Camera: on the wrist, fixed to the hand. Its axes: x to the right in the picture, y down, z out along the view.
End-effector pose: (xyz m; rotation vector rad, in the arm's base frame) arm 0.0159 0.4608 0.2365 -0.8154 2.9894 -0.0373
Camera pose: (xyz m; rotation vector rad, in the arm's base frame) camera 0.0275 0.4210 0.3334 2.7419 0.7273 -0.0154
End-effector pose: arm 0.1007 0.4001 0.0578 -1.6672 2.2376 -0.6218
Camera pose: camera 0.0902 0.3995 0.1627 1.9453 1.3928 0.4298
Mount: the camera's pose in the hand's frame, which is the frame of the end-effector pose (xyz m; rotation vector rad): 0.0068 -0.0435 -0.0958 -0.1959 0.4015 -3.1024
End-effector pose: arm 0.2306 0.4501 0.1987 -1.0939 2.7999 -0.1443
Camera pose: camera 0.2396 0.4175 0.2986 2.5823 0.9681 0.1517
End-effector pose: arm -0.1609 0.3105 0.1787 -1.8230 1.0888 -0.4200
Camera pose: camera -0.1998 0.2598 0.2626 1.2111 1.7874 1.4345
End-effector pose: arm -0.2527 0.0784 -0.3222 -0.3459 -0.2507 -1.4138
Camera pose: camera -0.2980 0.0305 -0.4045 -0.3408 0.0491 1.7439
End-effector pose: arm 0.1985 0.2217 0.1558 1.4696 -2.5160 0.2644
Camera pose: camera 0.2423 0.2199 0.2517 2.2828 1.3739 -0.2635
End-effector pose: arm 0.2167 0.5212 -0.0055 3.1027 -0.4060 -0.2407
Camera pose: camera 0.2489 0.5599 0.0871 0.4433 3.0836 0.3660
